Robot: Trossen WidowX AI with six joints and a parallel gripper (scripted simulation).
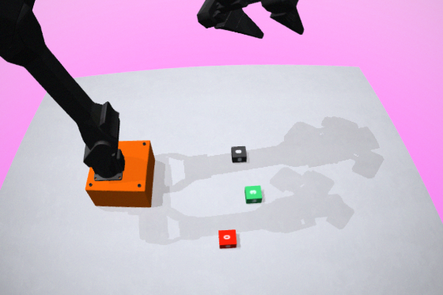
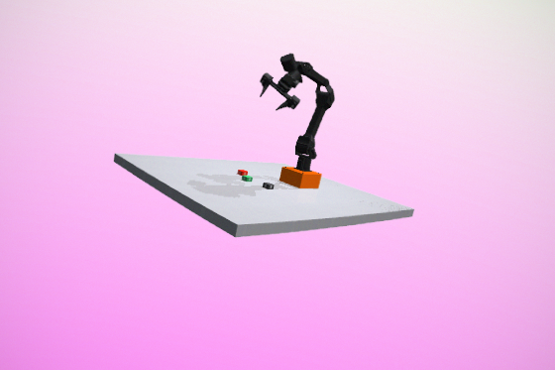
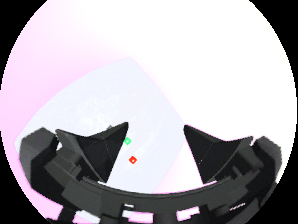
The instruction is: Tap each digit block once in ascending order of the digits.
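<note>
The red block is 100 mm behind my gripper tip, 160 mm to the right of it and 330 mm below it. Round my gripper tip: green block (40 mm behind, 70 mm to the right, 330 mm below); black block (50 mm behind, 50 mm to the left, 330 mm below).
</note>
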